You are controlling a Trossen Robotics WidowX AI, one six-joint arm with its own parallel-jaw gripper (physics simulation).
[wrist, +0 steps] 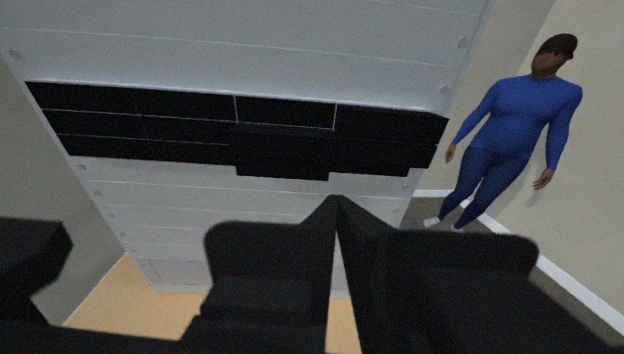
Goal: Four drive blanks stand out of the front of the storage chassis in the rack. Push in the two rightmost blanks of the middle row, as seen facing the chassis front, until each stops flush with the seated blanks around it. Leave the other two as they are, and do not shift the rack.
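Frame: origin at the arm's base, x left, y ahead, z down, level; centimetres.
Seen in the pictures: gripper, fingertip midpoint: (335,201).
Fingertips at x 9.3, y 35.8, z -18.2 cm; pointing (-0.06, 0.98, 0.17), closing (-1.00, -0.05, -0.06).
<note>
A point is followed by its place in that frame.
The black storage chassis (185,107) @[x 24.9, y 47.3, z -20.9 cm] crosses the pale rack (300,47) @[x 12.7, y 49.0, z -27.4 cm] in the wrist view, with thin light seams between flat blanks on its left. In the third column from the left, a dark blank (282,152) @[x 13.8, y 44.2, z -17.8 cm] stands out below a flat top-row blank (285,111) @[x 14.0, y 47.5, z -21.2 cm], and its lower edge overhangs the pale panel beneath. At the far right, more dark blank surface (380,150) @[x 3.6, y 44.6, z -18.7 cm] also stands out, with a stepped lower edge. Black on black hides which rows these belong to and how far they stand out. My gripper (335,201) @[x 9.3, y 35.8, z -18.2 cm] is shut and empty, its tips below the chassis in view, apart from the blanks.
Pale rack panels with round screws lie above and below the chassis. A person-like figure in blue (517,115) stands right of the rack by the wall. A tan floor (120,295) @[x 51.9, y 47.8, z 22.1 cm] shows at the lower left. A black part (30,255) juts in at the left edge.
</note>
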